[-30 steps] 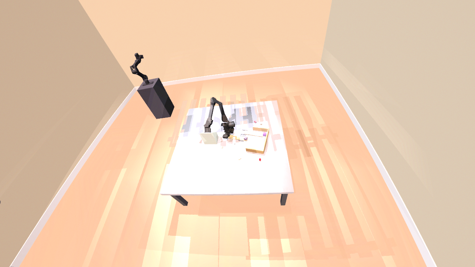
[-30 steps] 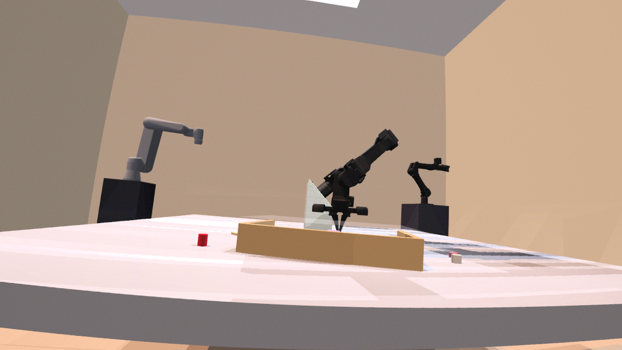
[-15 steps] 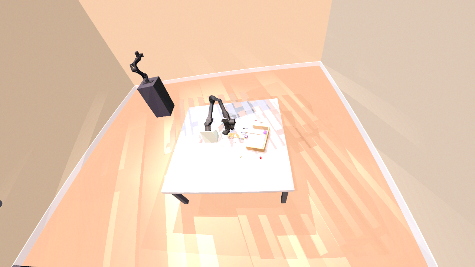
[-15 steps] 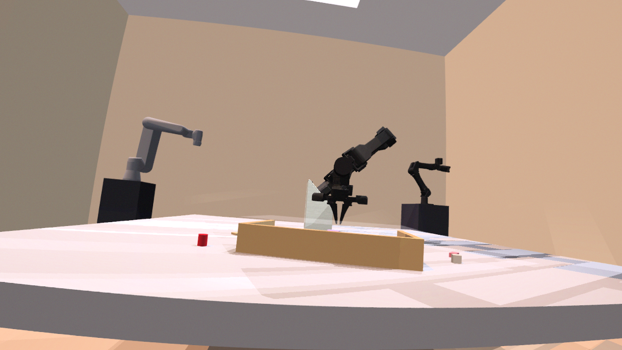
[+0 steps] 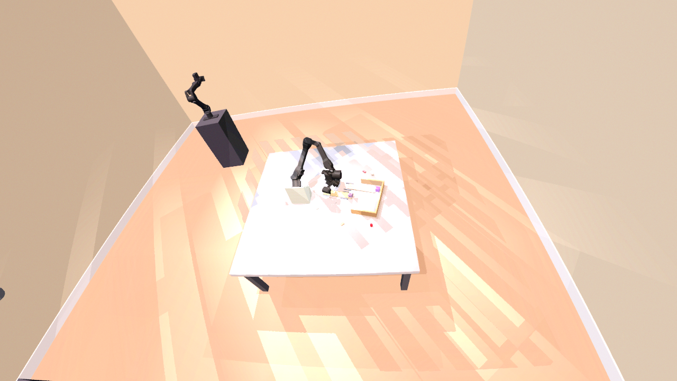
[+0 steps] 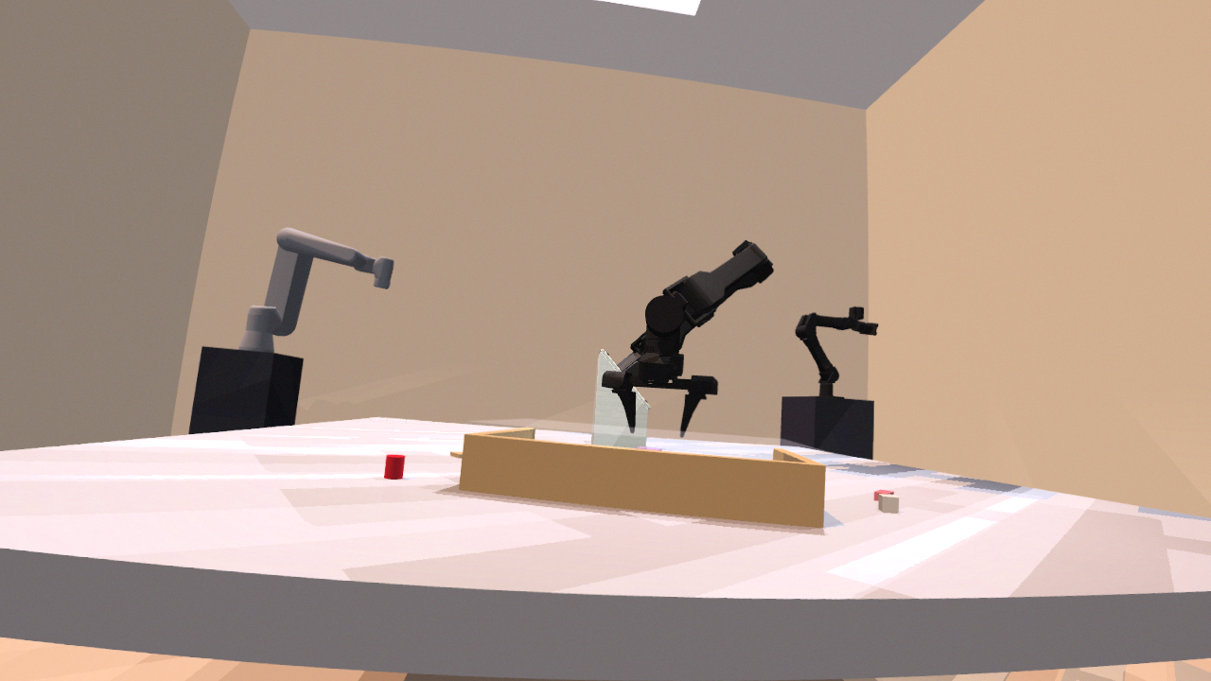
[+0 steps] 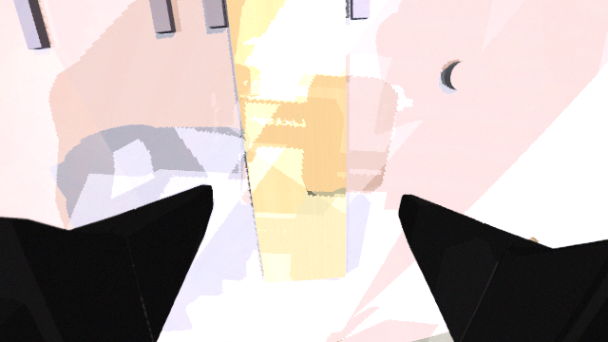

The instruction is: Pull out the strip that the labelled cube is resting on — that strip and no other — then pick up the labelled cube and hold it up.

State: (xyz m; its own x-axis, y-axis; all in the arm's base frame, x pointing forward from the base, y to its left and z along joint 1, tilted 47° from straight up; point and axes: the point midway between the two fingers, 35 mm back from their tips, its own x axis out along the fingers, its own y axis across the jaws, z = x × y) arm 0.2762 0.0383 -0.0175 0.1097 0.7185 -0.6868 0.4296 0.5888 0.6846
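Right now my gripper tip is 4 cm short of the pale wooden strip, 1 cm to the left of it and 4 cm above it.
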